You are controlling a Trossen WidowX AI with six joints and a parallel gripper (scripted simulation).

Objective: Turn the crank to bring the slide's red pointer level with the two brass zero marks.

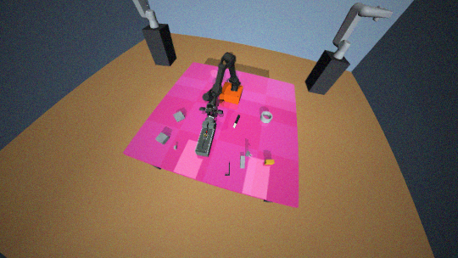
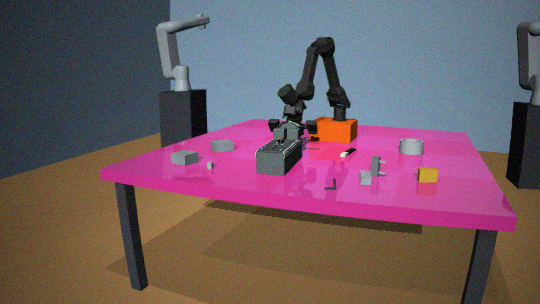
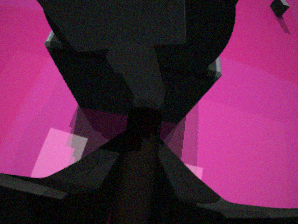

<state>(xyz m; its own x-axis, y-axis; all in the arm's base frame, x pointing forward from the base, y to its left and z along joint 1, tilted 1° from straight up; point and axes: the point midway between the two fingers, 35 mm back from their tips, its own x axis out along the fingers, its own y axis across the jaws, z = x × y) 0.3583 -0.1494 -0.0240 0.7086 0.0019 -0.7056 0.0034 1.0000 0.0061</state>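
Right now my gripper tip is 140 mm short of the red pointer, 10 mm to the right of it and 50 mm below it. Also, from my gripper tip: small cube: 270 mm ahead, 200 mm to the right, 30 mm below; then black-and-white stick: 50 mm behind, 220 mm to the left, 30 mm below; then dark crank handle: 20 mm behind, 20 mm above.
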